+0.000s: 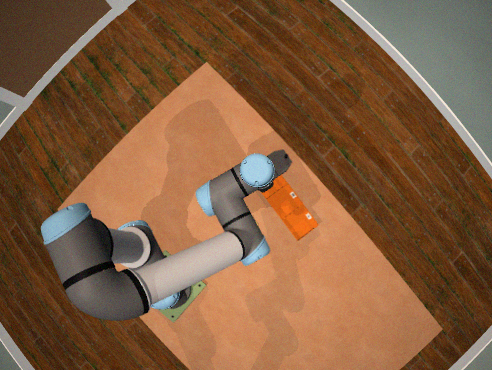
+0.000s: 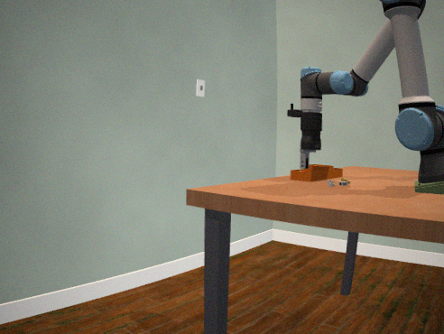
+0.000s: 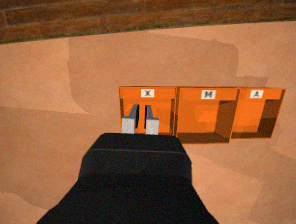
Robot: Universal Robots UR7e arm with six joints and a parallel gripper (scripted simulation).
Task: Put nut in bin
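My gripper is now 17 cm past the pale block, 5 cm above it and 3 cm to the right of it. From my hand the other things lie so: brass bolt (12 cm behind, 8 cm to the right, 5 cm below); then brass nut (16 cm behind, 5 cm below, 3 cm to the right).
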